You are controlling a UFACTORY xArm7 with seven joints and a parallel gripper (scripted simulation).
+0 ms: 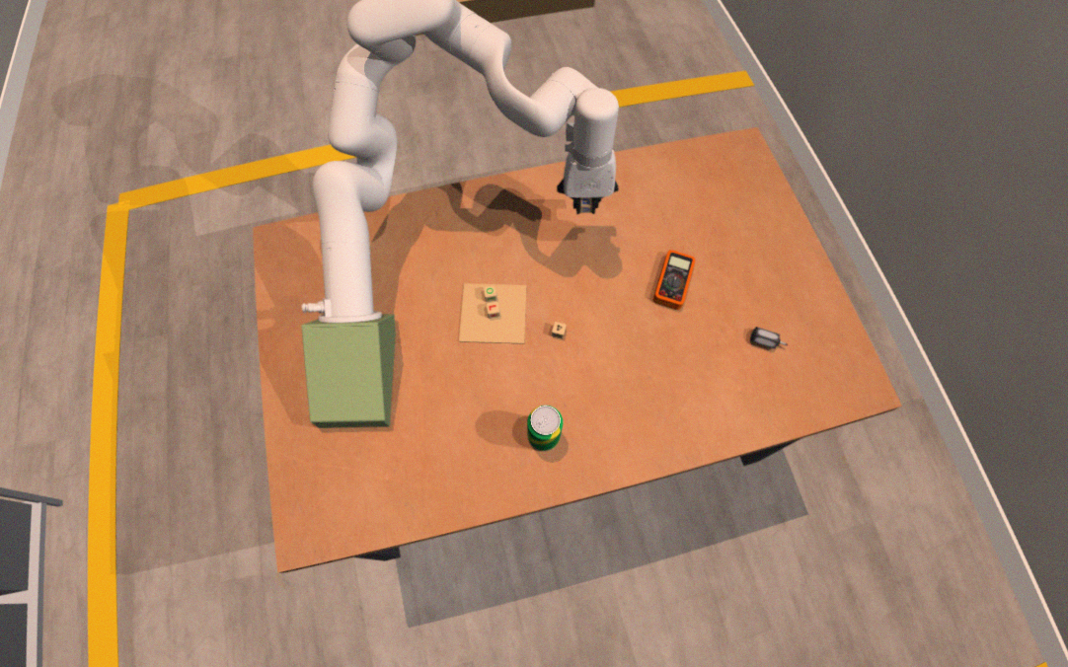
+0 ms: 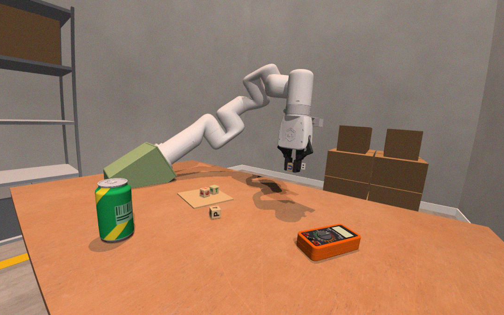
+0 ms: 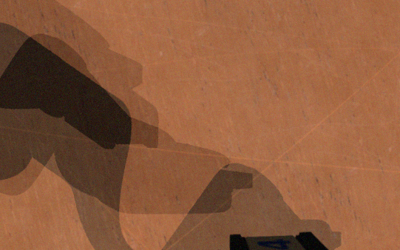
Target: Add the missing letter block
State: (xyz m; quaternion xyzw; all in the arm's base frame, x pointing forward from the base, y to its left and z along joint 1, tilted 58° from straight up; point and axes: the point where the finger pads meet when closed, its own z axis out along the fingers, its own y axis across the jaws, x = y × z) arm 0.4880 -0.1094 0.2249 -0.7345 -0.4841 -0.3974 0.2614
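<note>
Now: hand 24 cm past the tan mat, 14 cm to the left of it and 13 cm above it. From my hand the other things lie so: can: 43 cm to the right, 20 cm behind, 7 cm below; block marked p: 22 cm to the right, 12 cm below, 12 cm behind; small dark object: 36 cm to the right, 32 cm ahead, 11 cm below.
</note>
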